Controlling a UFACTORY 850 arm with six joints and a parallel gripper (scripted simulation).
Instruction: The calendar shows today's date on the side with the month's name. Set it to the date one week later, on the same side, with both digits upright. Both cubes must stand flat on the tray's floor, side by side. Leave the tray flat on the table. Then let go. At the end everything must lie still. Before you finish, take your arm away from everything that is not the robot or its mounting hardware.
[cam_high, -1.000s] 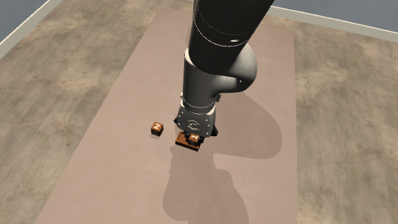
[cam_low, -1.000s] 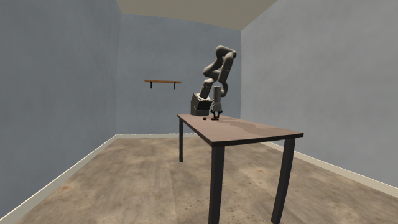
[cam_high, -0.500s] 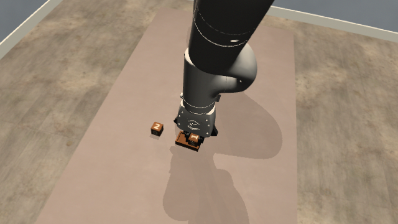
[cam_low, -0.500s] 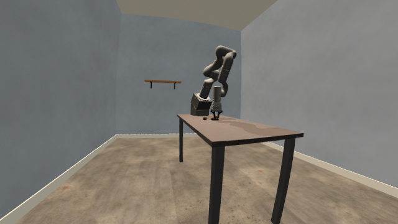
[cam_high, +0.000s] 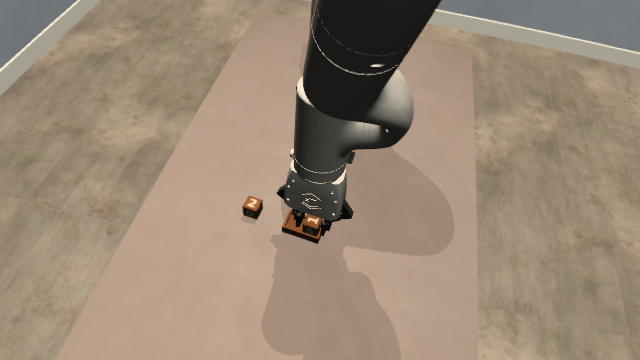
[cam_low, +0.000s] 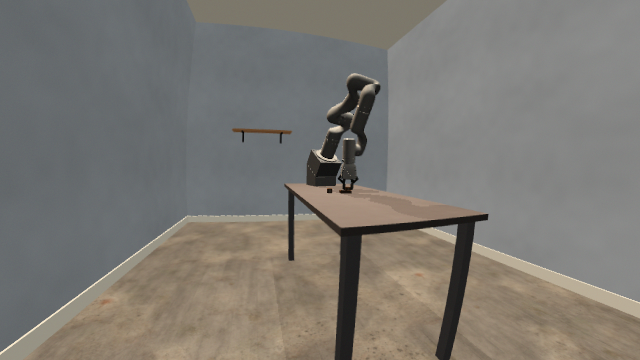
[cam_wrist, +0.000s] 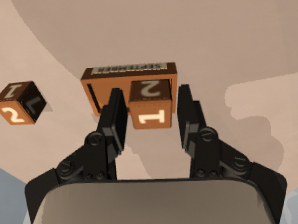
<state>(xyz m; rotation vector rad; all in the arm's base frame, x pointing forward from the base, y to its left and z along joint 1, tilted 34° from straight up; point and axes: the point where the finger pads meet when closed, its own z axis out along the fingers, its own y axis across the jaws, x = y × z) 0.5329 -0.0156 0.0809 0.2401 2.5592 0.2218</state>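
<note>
My gripper is now 20 mm to the left of the wooden tray and 30 mm above it. Round my hand: wooden cube 20 mm behind, 120 mm to the right, 30 mm below.
</note>
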